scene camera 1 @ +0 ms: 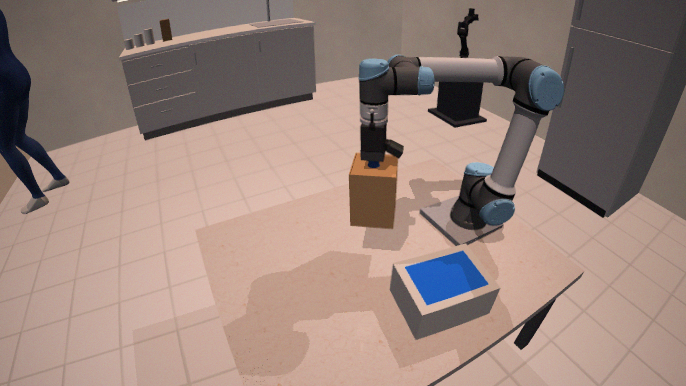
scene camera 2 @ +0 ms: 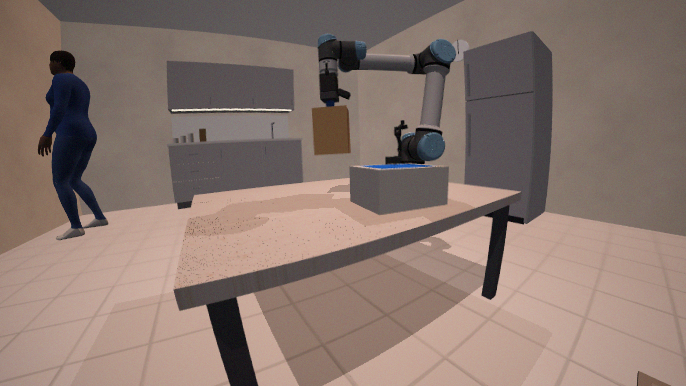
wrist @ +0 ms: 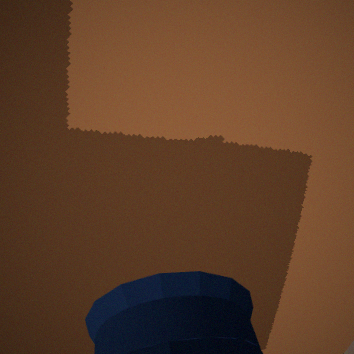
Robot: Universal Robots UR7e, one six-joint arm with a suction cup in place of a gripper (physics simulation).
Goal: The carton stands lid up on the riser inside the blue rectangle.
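The brown carton hangs upright in the air from my suction gripper. The blue cup is shut on the carton's top face. In the scene camera 2 view the carton's bottom is above the height of the riser's top. The grey riser stands on the table, to the right of the carton in both scene views. The blue rectangle lies on the riser's top, with a shadow over part of it. In the wrist view the carton's top fills most of the picture.
The table carries the riser and the arm's base plate. A person in blue stands at the far left, away from the table. A fridge and a kitchen counter stand beyond it.
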